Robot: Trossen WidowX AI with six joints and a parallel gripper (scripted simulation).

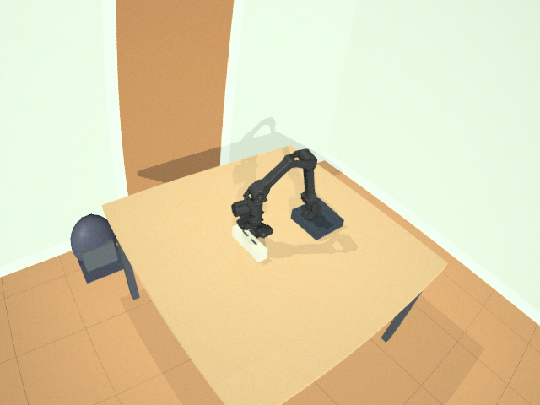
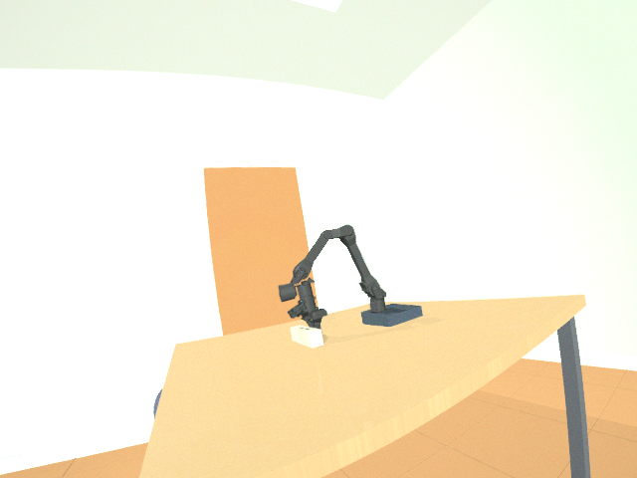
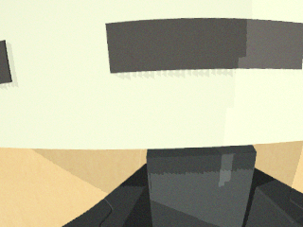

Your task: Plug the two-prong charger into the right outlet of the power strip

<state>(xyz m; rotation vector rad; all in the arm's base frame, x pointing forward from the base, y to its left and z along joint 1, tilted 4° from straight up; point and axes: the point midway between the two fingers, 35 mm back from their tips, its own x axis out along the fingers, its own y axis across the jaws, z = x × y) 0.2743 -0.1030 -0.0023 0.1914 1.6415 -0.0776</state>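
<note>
My gripper tip is now 2 cm short of the black two-prong charger and 1 cm below it.
</note>
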